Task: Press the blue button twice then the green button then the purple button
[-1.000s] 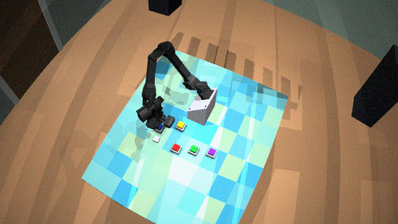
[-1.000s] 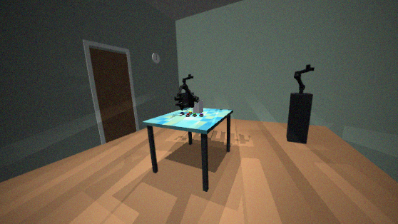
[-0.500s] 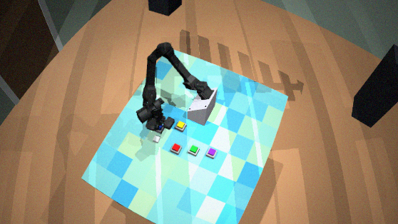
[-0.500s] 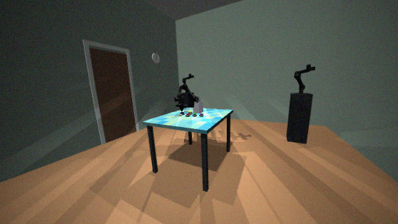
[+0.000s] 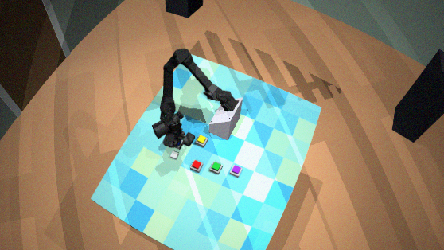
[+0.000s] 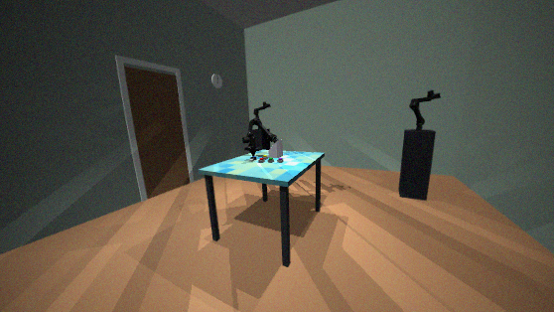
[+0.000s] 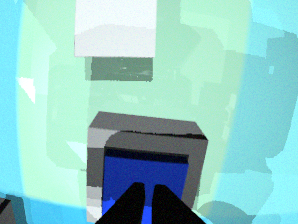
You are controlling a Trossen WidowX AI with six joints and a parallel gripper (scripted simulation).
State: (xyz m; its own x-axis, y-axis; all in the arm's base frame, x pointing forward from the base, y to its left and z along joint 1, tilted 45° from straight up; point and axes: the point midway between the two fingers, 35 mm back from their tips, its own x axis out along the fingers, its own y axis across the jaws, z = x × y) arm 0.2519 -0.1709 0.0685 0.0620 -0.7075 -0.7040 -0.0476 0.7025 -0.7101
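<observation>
My gripper tip is 10 mm above the blue button. From my gripper tip the other things lie so: yellow button 100 mm to the left, 70 mm behind; then small white block 60 mm ahead, 20 mm to the left, 20 mm below; then red button 150 mm to the left, 60 mm ahead.
</observation>
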